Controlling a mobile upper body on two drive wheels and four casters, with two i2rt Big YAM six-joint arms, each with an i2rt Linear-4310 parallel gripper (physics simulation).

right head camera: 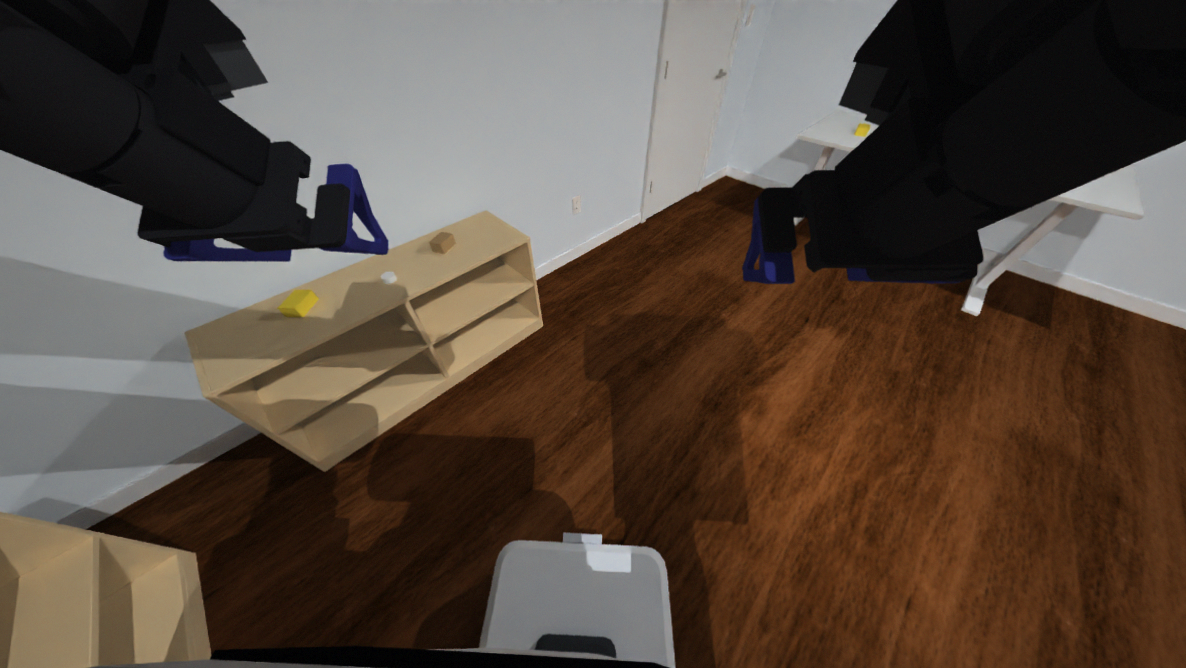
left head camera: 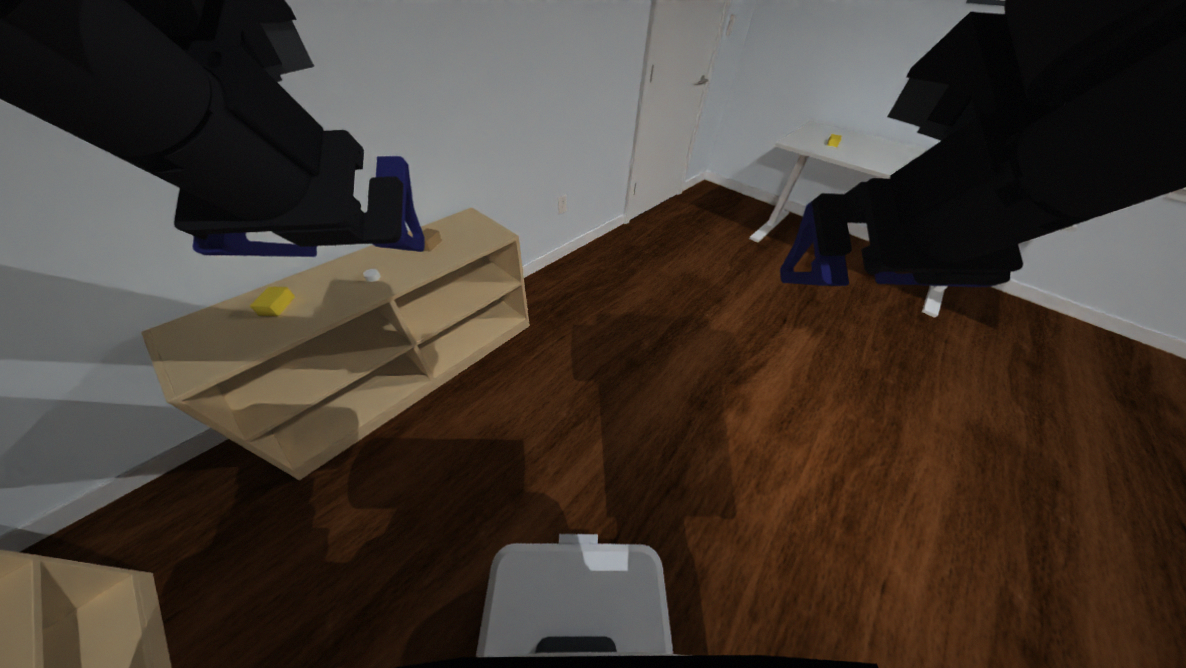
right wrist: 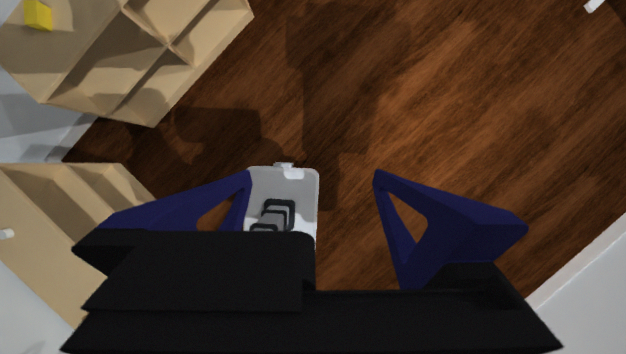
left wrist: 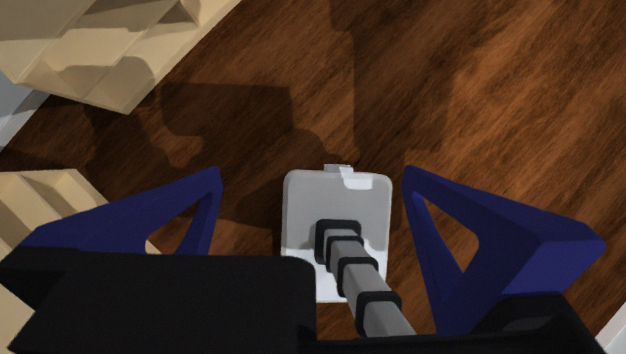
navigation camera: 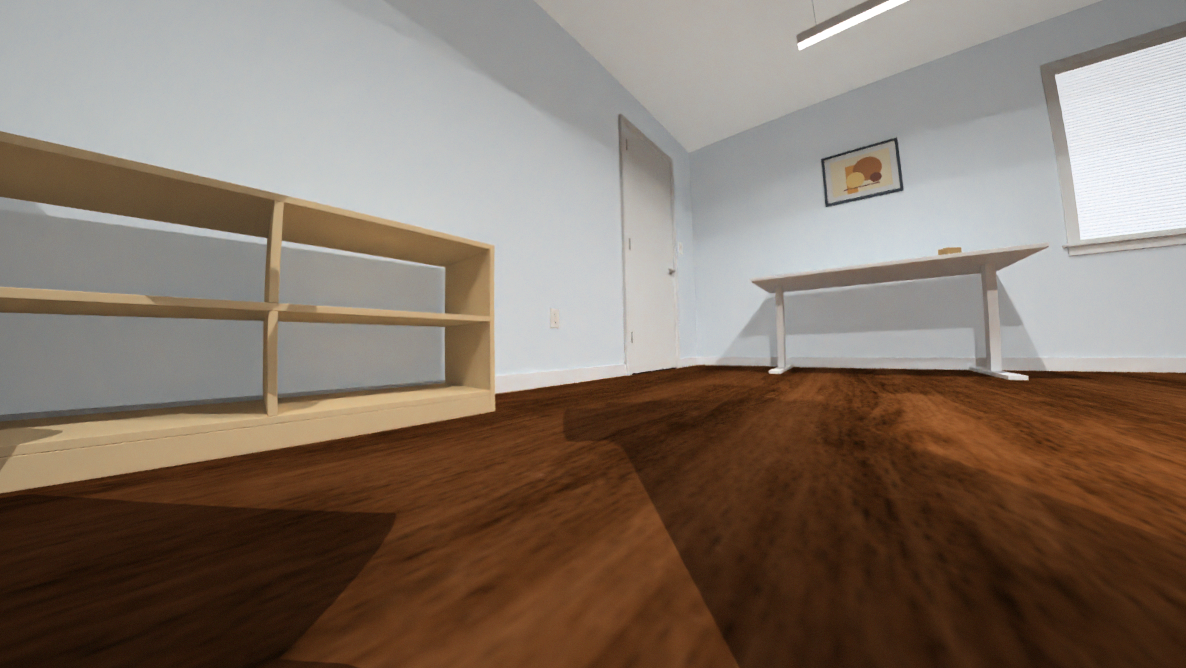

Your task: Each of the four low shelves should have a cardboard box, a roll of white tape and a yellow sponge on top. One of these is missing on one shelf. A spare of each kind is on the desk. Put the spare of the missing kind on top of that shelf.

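Frame: origin at the left arm's base, x back, y right, z up, level; metres.
Seen in the pictures: left gripper, fingertip midpoint: [right head camera: 338, 251] [left head camera: 369, 247] [left wrist: 312, 175]; right gripper, fingertip midpoint: [right head camera: 796, 273] [left head camera: 829, 276] [right wrist: 312, 176].
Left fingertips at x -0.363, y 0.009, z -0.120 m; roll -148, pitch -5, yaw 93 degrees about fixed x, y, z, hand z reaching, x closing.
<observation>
A point is followed by its place in that frame.
A low shelf [left head camera: 207, 341] @(x -0.799, y -0.958, z -0.800 m) [right head camera: 240, 340] @(x -0.801, y -0.959, z -0.800 m) [navigation camera: 273, 248] @(x -1.032, y -0.500, z -0.936 m) bears a yellow sponge [left head camera: 272, 300] @(x -0.948, y -0.827, z -0.755 m) [right head camera: 298, 302] @(x -0.949, y -0.825, z -0.755 m) [right wrist: 38, 16] @(x -0.953, y -0.819, z -0.760 m), a white tape roll [left head camera: 370, 274] @(x -1.132, y -0.596, z -0.776 m) [right head camera: 388, 277] @(x -1.130, y -0.591, z -0.776 m) and a cardboard box [left head camera: 431, 239] @(x -1.362, y -0.435, z -0.759 m) [right head camera: 443, 243] @(x -1.350, y -0.439, z -0.756 m). A second low shelf [right head camera: 195, 597] @(x -0.154, y -1.072, z -1.380 m) [right wrist: 50, 260] @(x 0.213, y -0.903, z -0.800 m) bears a white tape roll [right wrist: 6, 233] @(x 0.072, y -1.098, z -0.779 m). The desk [left head camera: 879, 157] @(x -2.438, y 2.141, z -0.690 m) [right head camera: 1103, 195] @(x -1.792, y 2.651, z -0.690 m) [navigation camera: 863, 273] @(x -2.301, y 2.181, z -0.715 m) bears a yellow sponge [left head camera: 834, 141] @(x -2.610, y 1.906, z -0.661 m) [right head camera: 862, 129] @(x -2.611, y 1.903, z -0.653 m) and a cardboard box [navigation camera: 949, 249] @(x -1.905, y 2.399, z -0.653 m); no tape shows there. My left gripper [left head camera: 356, 247] @(x -0.363, y 0.009, z -0.120 m) [left wrist: 312, 175] @(x -0.363, y 0.009, z -0.120 m) and right gripper [left head camera: 863, 280] [right wrist: 313, 172] @(x -0.355, y 0.444, z -0.125 m) are open and empty, away from these things.
The grey robot base [left head camera: 576, 601] @(x -0.178, y 0.223, z -1.150 m) [right head camera: 580, 597] @(x -0.185, y 0.230, z -1.150 m) is at the bottom of the head views. A white door [left head camera: 676, 99] @(x -3.057, y 0.872, z -0.574 m) [navigation camera: 651, 248] @(x -3.037, y 0.852, z -0.337 m) stands between the first shelf and the desk. The arms hide part of the desk. Wooden floor [navigation camera: 746, 464] @(x -0.915, y 0.541, z -1.410 m) stretches toward the desk legs.
</observation>
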